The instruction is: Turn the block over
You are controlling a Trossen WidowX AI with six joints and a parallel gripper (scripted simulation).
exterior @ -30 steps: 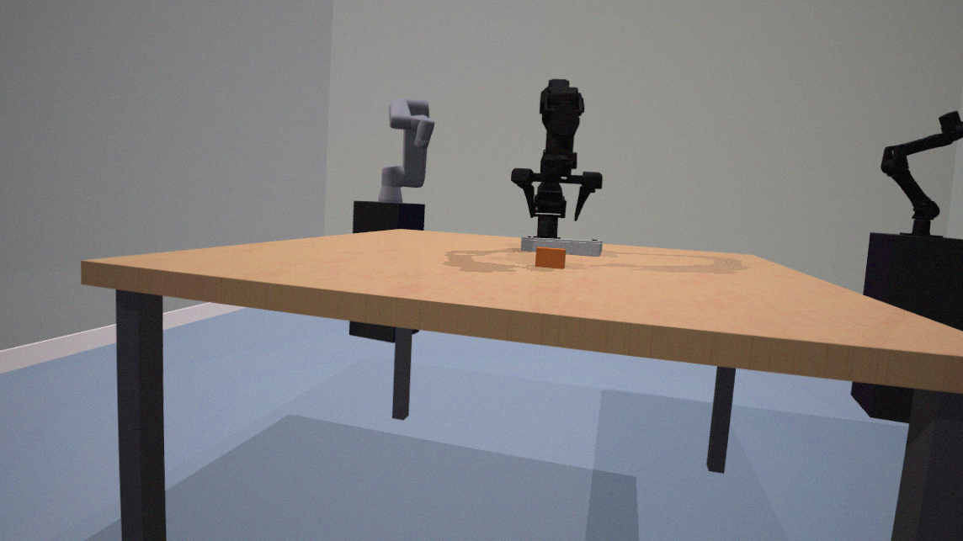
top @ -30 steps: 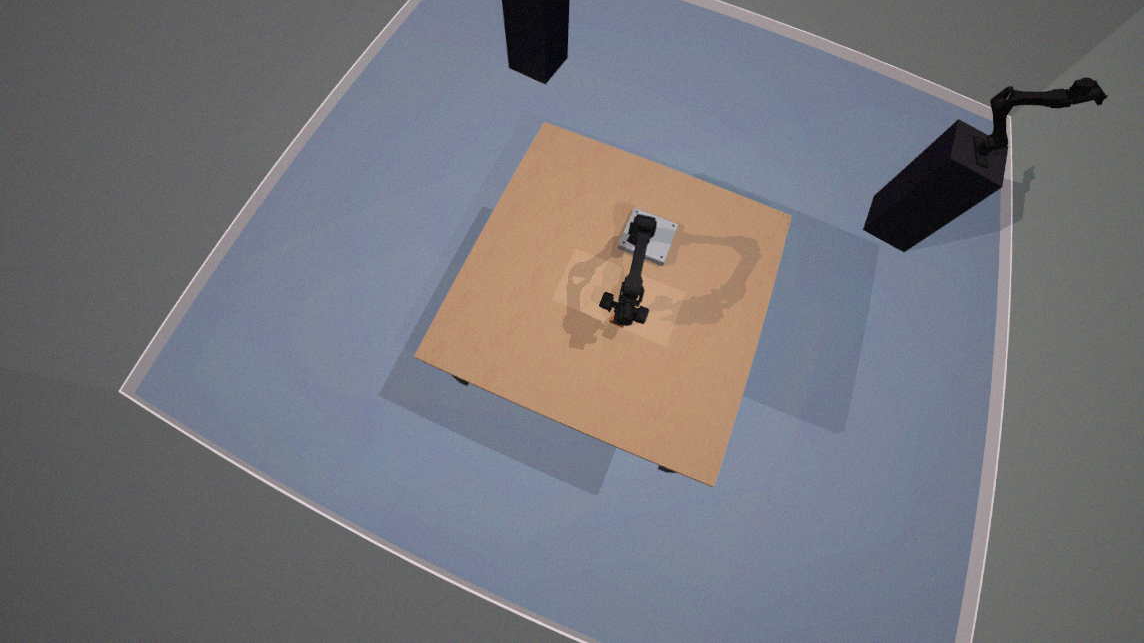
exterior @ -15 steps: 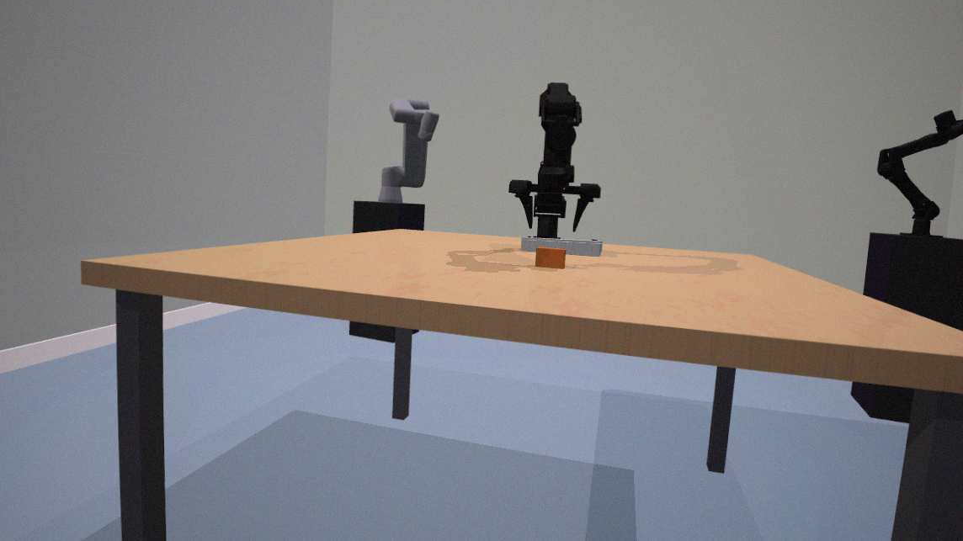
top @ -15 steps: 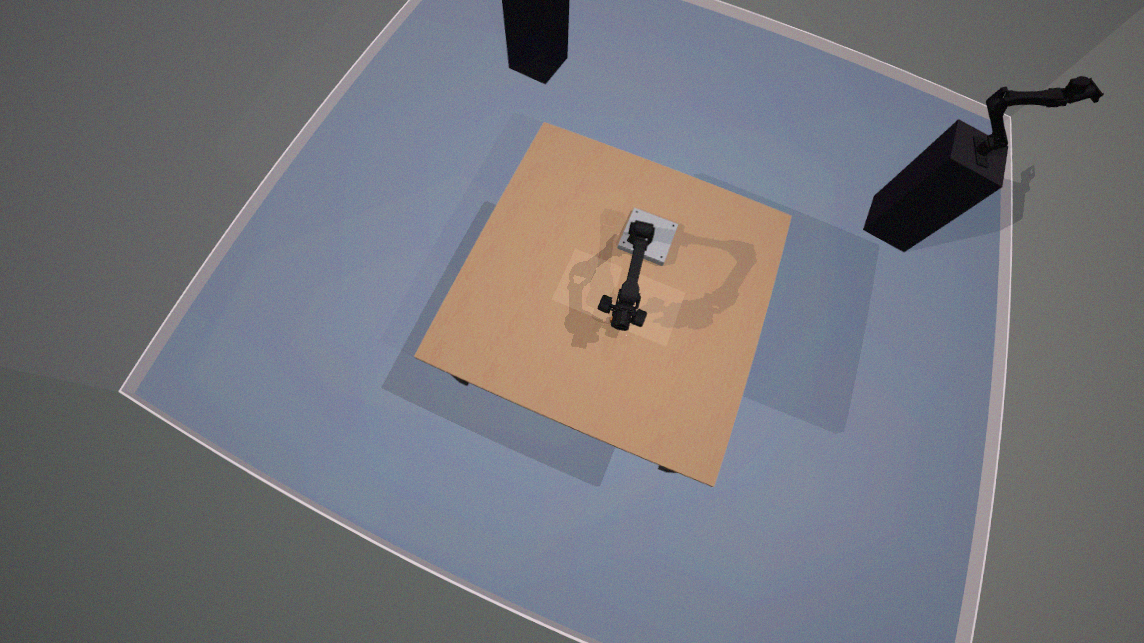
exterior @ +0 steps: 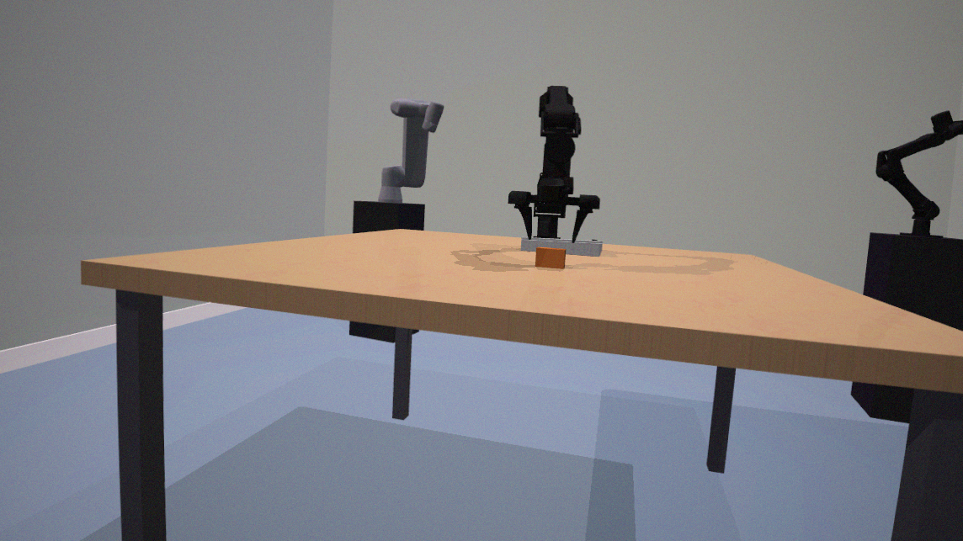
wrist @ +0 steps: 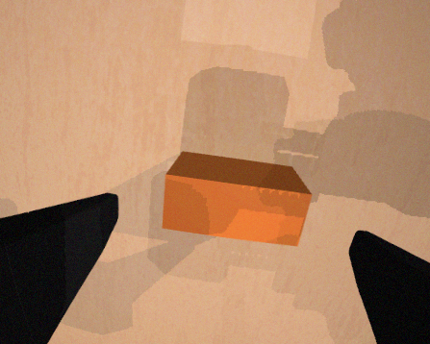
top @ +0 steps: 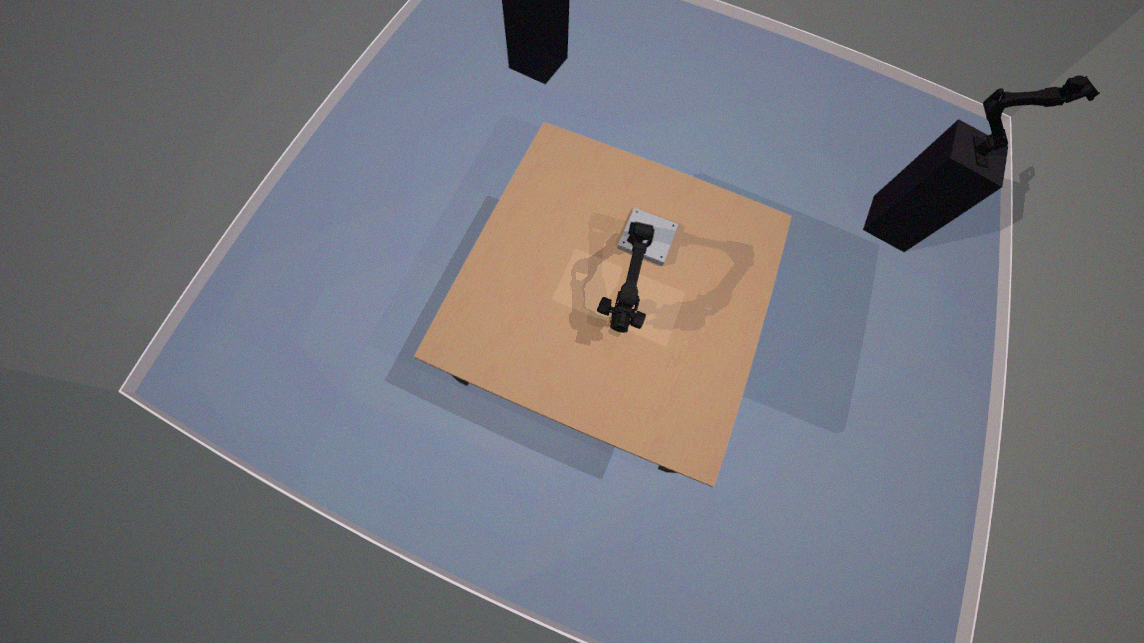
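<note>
My gripper tip is 40 mm above the block and 10 mm past it.
</note>
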